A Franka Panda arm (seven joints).
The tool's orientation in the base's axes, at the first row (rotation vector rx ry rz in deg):
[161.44, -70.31, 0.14]
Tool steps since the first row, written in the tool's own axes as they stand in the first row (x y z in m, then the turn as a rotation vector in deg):
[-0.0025, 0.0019, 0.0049, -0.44, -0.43, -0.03]
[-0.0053, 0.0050, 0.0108, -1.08, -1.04, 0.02]
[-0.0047, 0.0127, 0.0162, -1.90, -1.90, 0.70]
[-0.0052, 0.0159, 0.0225, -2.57, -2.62, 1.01]
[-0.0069, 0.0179, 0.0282, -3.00, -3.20, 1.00]
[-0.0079, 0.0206, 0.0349, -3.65, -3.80, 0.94]
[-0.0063, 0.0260, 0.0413, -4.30, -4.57, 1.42]
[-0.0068, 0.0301, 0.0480, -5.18, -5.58, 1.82]
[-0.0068, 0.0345, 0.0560, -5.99, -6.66, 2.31]
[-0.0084, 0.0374, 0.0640, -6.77, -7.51, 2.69]
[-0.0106, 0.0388, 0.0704, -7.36, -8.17, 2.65]
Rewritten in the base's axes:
[-0.0032, 0.0002, -0.0048, 0.02, 0.62, -0.01]
[-0.0075, -0.0002, -0.0106, 0.02, 1.49, -0.12]
[-0.0129, -0.0062, -0.0155, 0.08, 2.64, -0.87]
[-0.0158, -0.0084, -0.0216, 0.14, 3.59, -1.24]
[-0.0185, -0.0089, -0.0272, 0.27, 4.30, -1.28]
[-0.0214, -0.0104, -0.0338, 0.27, 5.19, -1.28]
[-0.0244, -0.0157, -0.0398, 0.38, 6.16, -1.82]
[-0.0279, -0.0185, -0.0462, 0.50, 7.46, -2.31]
[-0.0313, -0.0220, -0.0539, 0.73, 8.76, -2.89]
[-0.0347, -0.0233, -0.0618, 0.81, 9.88, -3.34]
[-0.0374, -0.0231, -0.0681, 0.89, 10.76, -3.36]

